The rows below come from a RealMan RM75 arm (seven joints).
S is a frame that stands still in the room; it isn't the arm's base.
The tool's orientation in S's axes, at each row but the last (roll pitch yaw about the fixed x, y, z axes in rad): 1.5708, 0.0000, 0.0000; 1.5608, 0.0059, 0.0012; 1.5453, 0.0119, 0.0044; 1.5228, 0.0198, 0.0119; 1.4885, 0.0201, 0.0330; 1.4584, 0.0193, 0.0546; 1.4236, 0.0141, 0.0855; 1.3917, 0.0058, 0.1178; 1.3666, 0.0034, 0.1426; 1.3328, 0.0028, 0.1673; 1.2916, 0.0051, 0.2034; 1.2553, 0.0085, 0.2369; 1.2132, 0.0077, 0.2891
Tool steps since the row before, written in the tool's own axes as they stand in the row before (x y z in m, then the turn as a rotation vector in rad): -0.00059, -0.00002, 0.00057, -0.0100, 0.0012, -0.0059; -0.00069, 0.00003, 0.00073, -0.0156, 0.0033, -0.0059; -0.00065, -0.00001, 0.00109, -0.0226, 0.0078, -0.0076; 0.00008, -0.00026, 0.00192, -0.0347, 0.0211, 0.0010; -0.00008, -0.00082, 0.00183, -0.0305, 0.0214, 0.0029; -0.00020, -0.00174, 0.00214, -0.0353, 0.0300, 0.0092; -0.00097, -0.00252, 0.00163, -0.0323, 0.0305, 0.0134; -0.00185, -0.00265, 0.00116, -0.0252, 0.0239, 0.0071; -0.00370, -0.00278, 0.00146, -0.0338, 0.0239, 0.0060; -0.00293, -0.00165, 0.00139, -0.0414, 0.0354, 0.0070; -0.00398, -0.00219, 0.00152, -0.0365, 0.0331, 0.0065; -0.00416, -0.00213, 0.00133, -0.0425, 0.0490, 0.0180; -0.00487, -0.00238, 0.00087, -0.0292, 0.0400, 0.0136
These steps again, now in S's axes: -0.00059, -0.00057, -0.00002, -0.0100, 0.0059, 0.0012; -0.00069, -0.00073, 0.00004, -0.0156, 0.0059, 0.0033; -0.00064, -0.00109, 0.00003, -0.0225, 0.0077, 0.0079; 0.00010, -0.00193, -0.00017, -0.0343, -0.0004, 0.0218; -0.00003, -0.00189, -0.00067, -0.0300, -0.0021, 0.0222; -0.00010, -0.00233, -0.00148, -0.0343, -0.0077, 0.0315; -0.00083, -0.00206, -0.00224, -0.0310, -0.0115, 0.0326; -0.00166, -0.00182, -0.00239, -0.0246, -0.0057, 0.0249; -0.00339, -0.00250, -0.00241, -0.0332, -0.0058, 0.0247; -0.00260, -0.00220, -0.00127, -0.0410, -0.0054, 0.0362; -0.00349, -0.00283, -0.00167, -0.0362, -0.0045, 0.0338; -0.00361, -0.00285, -0.00158, -0.0404, -0.0117, 0.0525; -0.00421, -0.00297, -0.00189, -0.0280, -0.0070, 0.0425
